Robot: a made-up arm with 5 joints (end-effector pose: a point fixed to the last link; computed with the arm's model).
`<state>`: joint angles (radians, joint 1 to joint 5).
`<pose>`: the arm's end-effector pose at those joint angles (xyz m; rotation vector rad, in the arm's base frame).
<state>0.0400 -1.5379 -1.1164 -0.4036 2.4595</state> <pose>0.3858 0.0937 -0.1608 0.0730 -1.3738 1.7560</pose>
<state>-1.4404 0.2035 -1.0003 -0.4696 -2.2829</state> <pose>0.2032 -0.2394 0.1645 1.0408 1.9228 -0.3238</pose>
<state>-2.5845 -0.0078 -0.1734 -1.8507 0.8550</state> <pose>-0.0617 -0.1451 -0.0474 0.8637 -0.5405 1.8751</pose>
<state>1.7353 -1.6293 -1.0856 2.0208 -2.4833</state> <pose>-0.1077 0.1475 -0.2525 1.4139 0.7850 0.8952</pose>
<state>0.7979 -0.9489 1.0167 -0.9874 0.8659</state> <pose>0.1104 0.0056 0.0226 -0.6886 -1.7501 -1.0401</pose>
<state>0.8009 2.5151 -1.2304 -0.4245 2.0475</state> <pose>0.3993 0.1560 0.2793 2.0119 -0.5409 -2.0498</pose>
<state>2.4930 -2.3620 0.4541 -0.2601 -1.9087</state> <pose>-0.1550 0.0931 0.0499 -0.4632 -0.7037 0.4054</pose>
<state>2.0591 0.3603 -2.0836 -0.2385 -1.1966</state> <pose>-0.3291 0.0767 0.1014 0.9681 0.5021 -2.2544</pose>
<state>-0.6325 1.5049 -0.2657 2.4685 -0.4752</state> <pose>0.3553 -0.0093 0.3789 -0.5382 -1.3823 1.4377</pose>
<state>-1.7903 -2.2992 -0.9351 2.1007 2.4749</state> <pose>-0.1786 -0.0087 -0.1887 1.0050 -0.2579 -1.2680</pose>
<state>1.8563 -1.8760 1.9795 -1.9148 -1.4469</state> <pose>-0.0567 0.2631 0.0095 2.3482 0.1183 0.3523</pose>
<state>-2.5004 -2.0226 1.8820 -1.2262 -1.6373</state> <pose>-0.1834 -0.0919 -0.0391 1.2141 1.5425 2.0334</pose>
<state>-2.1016 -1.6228 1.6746 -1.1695 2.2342</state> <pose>0.0443 -0.0090 -0.0040 1.6637 -0.9059 -1.0287</pose>
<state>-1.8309 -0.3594 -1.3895 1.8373 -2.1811</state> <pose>0.3285 -0.2424 0.0077 -1.3380 1.9424 1.1442</pose>
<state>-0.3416 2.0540 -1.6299 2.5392 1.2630</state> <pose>-0.0209 0.0927 0.2574 0.3557 1.0314 -1.7002</pose>
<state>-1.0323 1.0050 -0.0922 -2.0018 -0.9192</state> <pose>0.3015 -0.0090 0.2405 -2.4237 -0.6922 1.8331</pose>
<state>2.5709 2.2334 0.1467 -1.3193 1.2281</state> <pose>-0.2294 -0.0366 0.1330 -0.4016 0.9688 0.8936</pose>
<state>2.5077 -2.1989 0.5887 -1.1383 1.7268</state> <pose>-0.1224 0.0414 0.1781 -1.1442 2.1542 0.6344</pose>
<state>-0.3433 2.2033 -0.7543 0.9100 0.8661</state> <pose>0.2775 -0.1677 0.4823 1.7227 -2.6024 0.1586</pose>
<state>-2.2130 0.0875 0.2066 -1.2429 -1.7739</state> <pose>0.0723 -0.2447 0.1065 -2.2236 0.6025 1.6619</pose>
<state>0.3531 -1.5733 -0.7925 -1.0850 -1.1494</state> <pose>0.1510 0.0282 -0.0283 -1.2741 0.4324 -0.7687</pose>
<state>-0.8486 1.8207 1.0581 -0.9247 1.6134</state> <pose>0.1369 0.0369 0.0532 0.0596 0.5770 -2.3078</pose>
